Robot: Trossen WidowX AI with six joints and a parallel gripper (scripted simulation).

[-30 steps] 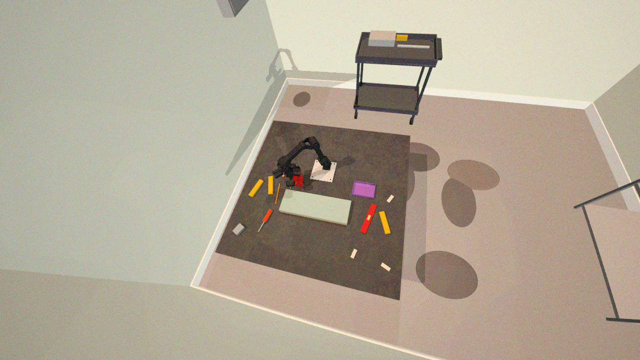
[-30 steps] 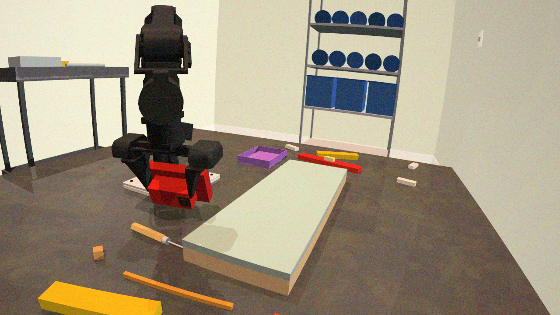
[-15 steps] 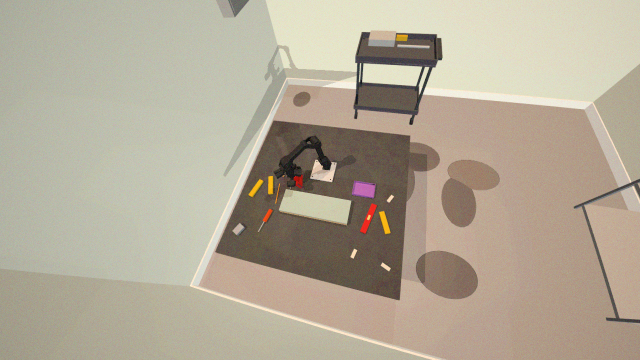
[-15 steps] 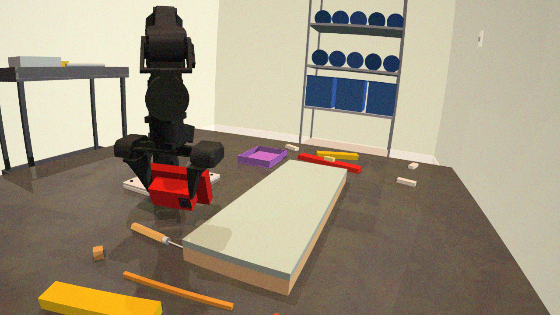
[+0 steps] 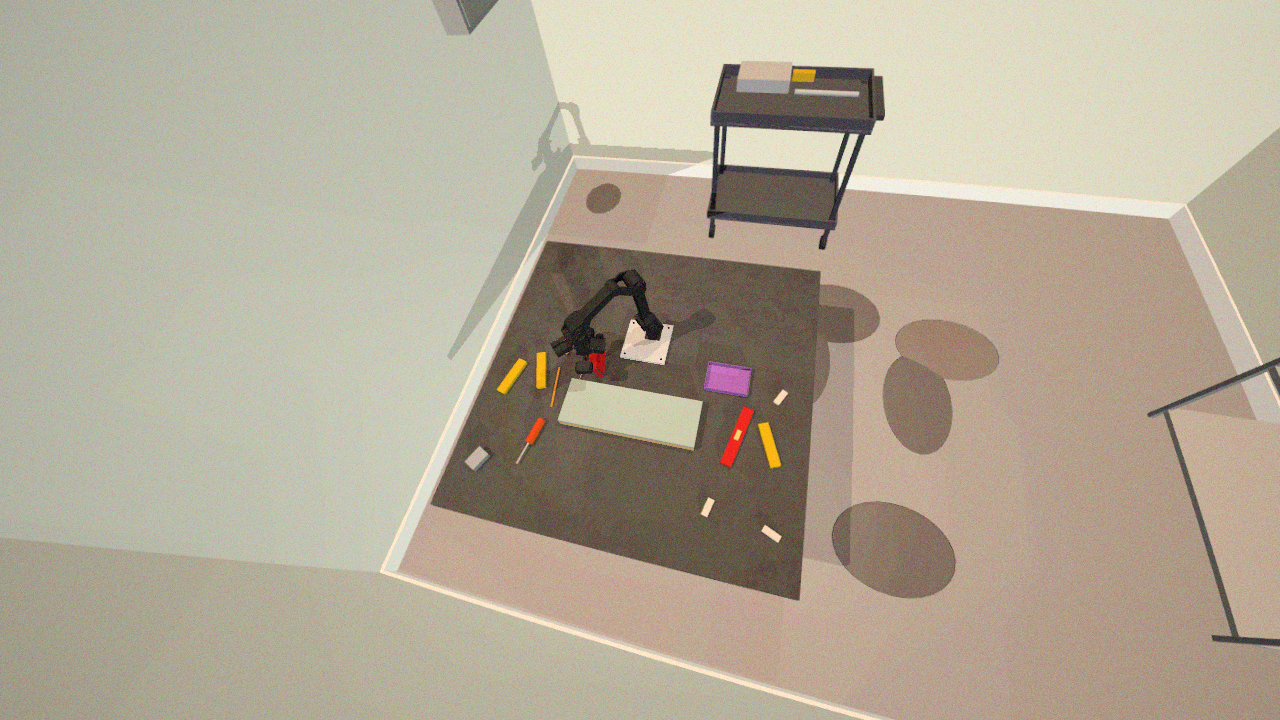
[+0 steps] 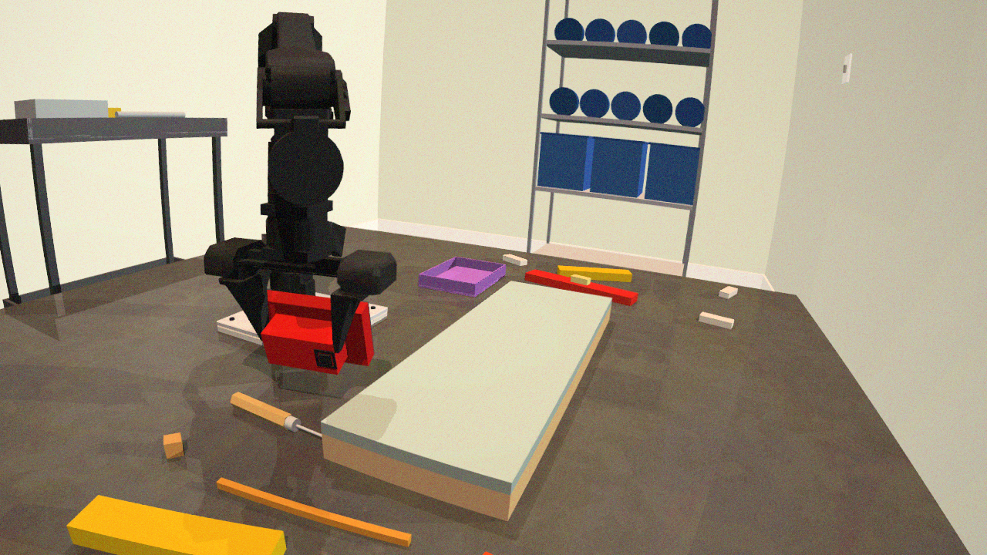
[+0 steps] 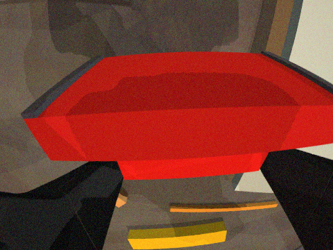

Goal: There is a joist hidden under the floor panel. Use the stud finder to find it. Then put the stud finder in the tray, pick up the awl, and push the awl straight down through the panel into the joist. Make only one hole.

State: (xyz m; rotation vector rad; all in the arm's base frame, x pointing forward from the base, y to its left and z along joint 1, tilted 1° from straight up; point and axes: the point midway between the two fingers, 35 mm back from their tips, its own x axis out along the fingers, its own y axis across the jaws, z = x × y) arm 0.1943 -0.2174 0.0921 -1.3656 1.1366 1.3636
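Right now the red stud finder is 10 mm to the left of my gripper tip and 10 mm ahead of it. Round my gripper tip: awl 70 mm below, 40 mm to the right; small orange cube 130 mm to the right, 70 mm below, 60 mm behind; square indicator light 30 mm ahead, 10 mm below.
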